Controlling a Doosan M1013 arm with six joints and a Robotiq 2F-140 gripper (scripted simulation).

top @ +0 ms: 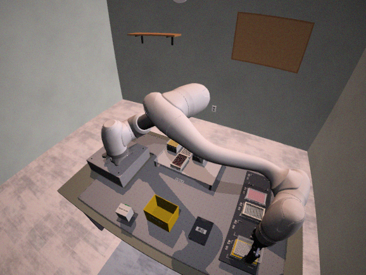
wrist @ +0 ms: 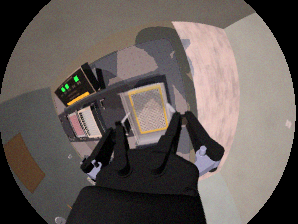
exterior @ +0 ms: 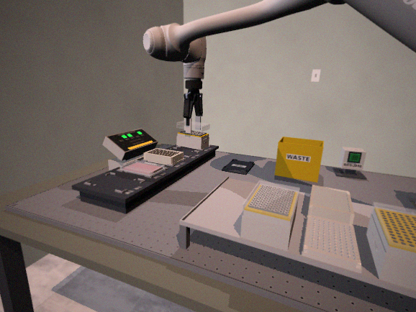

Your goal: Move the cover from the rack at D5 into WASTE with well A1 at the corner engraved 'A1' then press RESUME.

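Now: the tip rack 10 mm behind my hand, 10 mm to the right of it and 50 mm below it. From my hand the other things lie so: pink plate (30 mm behind, 370 mm to the left, 90 mm below); then regrip nest (250 mm behind, 30 mm to the left, 150 mm below); then reservoir (20 mm behind, 250 mm to the left, 90 mm below).
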